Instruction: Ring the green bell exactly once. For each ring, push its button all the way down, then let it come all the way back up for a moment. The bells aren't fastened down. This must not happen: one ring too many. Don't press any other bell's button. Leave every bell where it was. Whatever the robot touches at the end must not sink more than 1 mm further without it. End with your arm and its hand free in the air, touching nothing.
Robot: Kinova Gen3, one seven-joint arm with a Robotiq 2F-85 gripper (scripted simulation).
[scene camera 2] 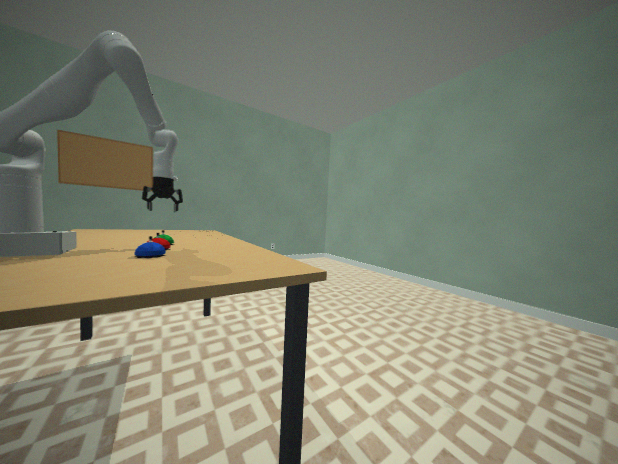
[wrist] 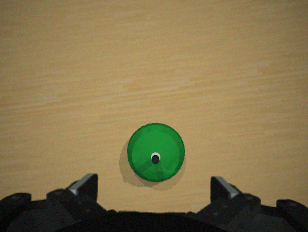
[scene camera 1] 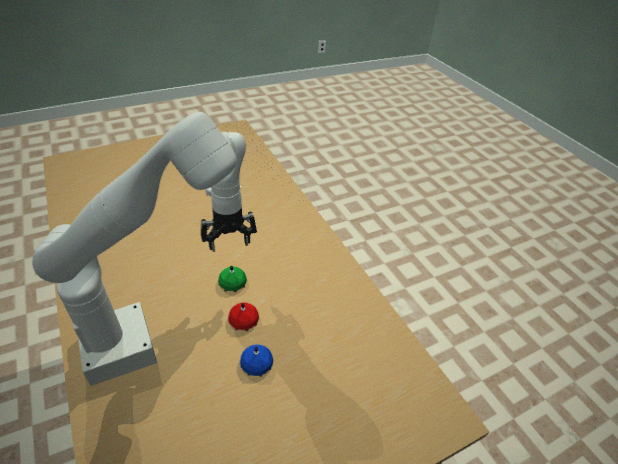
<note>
The pictures show: my gripper, a green bell and a blue bell.
My gripper shows as well in the wrist view.
</note>
